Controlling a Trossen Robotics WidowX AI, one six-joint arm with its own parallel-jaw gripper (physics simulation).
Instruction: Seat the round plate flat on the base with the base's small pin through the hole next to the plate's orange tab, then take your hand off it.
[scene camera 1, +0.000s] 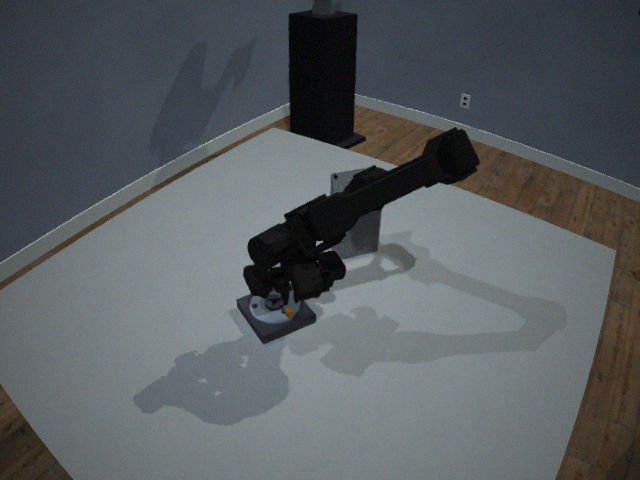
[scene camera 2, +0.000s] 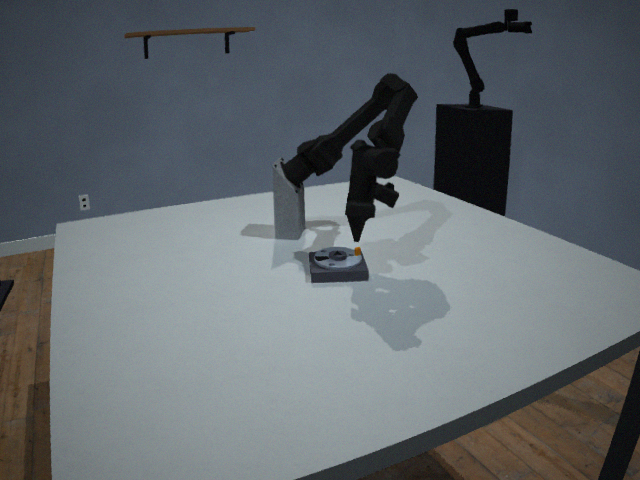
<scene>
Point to my gripper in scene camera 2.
At 356, 240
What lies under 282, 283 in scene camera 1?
My gripper.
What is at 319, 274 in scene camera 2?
A dark square base.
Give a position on a dark square base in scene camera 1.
At 266, 333
</scene>
